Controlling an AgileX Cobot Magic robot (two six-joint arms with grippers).
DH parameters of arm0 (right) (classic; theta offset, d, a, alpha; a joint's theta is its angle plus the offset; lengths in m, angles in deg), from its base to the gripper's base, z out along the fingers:
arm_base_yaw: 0 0.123 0 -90
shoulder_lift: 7.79 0 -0.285 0
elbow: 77.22 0 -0.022 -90
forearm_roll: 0 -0.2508 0 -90
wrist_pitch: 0 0 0.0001 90
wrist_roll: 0 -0.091 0 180
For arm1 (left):
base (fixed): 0 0 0 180
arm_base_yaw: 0 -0.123 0 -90
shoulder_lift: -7.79 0 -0.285 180
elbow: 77.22 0 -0.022 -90
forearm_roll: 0 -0.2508 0 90
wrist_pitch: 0 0 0.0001 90
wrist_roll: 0 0.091 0 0
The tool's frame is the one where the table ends.
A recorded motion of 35 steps. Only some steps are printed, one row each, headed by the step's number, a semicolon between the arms.
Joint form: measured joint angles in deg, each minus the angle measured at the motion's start. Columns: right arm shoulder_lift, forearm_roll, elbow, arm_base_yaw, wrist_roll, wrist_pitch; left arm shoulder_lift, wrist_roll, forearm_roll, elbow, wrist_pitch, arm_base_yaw.
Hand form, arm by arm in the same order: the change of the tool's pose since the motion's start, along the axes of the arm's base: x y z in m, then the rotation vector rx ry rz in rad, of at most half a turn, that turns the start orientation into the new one. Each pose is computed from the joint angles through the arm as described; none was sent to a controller.
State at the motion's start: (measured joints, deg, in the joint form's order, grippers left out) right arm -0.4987 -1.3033 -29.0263 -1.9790 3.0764 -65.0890; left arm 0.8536 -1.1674 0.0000 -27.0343 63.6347 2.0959
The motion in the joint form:
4: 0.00 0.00 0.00 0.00 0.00 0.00; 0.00 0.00 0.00 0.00 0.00 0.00
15: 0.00 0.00 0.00 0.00 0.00 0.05; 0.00 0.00 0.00 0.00 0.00 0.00
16: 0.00 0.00 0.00 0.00 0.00 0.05; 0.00 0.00 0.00 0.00 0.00 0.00
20: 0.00 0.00 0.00 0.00 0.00 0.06; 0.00 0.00 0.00 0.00 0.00 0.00
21: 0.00 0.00 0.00 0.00 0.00 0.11; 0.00 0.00 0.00 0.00 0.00 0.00
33: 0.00 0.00 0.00 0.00 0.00 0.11; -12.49 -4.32 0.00 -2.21 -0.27 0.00
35: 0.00 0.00 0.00 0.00 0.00 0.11; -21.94 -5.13 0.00 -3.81 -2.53 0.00
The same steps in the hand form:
4: 0.0000 0.0000 0.0000 0.0000 0.0000 0.0000; 0.0000 0.0000 0.0000 0.0000 0.0000 0.0000
15: 0.0000 0.0000 0.0001 0.0000 -0.0009 0.0000; 0.0000 0.0000 0.0000 0.0000 0.0000 0.0000
16: 0.0000 0.0000 0.0001 0.0000 -0.0009 0.0000; 0.0000 0.0000 0.0000 0.0000 0.0000 0.0000
20: 0.0000 0.0000 0.0001 0.0000 -0.0010 0.0000; 0.0000 0.0000 0.0000 0.0000 0.0000 0.0000
21: 0.0001 0.0000 0.0002 0.0000 -0.0019 0.0000; 0.0000 0.0000 0.0000 0.0000 0.0000 0.0000
33: 0.0001 0.0000 0.0002 0.0000 -0.0019 0.0000; 0.0292 -0.0011 0.0096 -0.0548 0.1767 0.0441
35: 0.0001 0.0000 0.0002 0.0000 -0.0019 0.0000; 0.0561 -0.0021 0.0144 -0.0602 0.2745 0.0560

